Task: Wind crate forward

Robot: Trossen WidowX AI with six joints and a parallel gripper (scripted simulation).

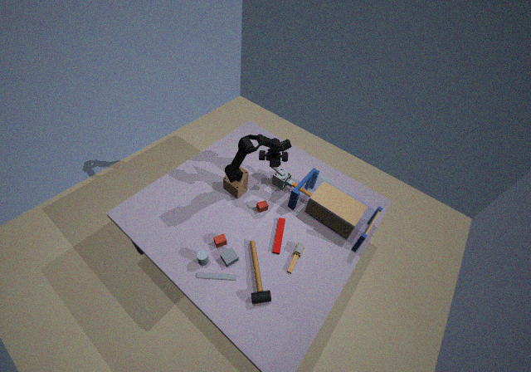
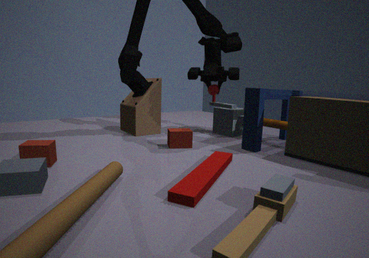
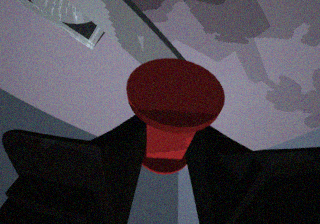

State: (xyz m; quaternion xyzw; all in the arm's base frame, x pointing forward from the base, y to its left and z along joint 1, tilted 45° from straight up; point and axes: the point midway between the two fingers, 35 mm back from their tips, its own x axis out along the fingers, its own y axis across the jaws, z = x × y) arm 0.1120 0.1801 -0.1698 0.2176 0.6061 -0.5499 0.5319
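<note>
Right now my gripper tip is 40 mm short of the winch handle, 20 mm to the left of it and 30 mm above it. From my gripper tip the other things lie so: red knob (10 mm ahead, 10 mm to the right); blue front frame (260 mm ahead, 50 mm to the right, 30 mm below); grey winch (90 mm ahead, 40 mm to the right, 100 mm below).
</note>
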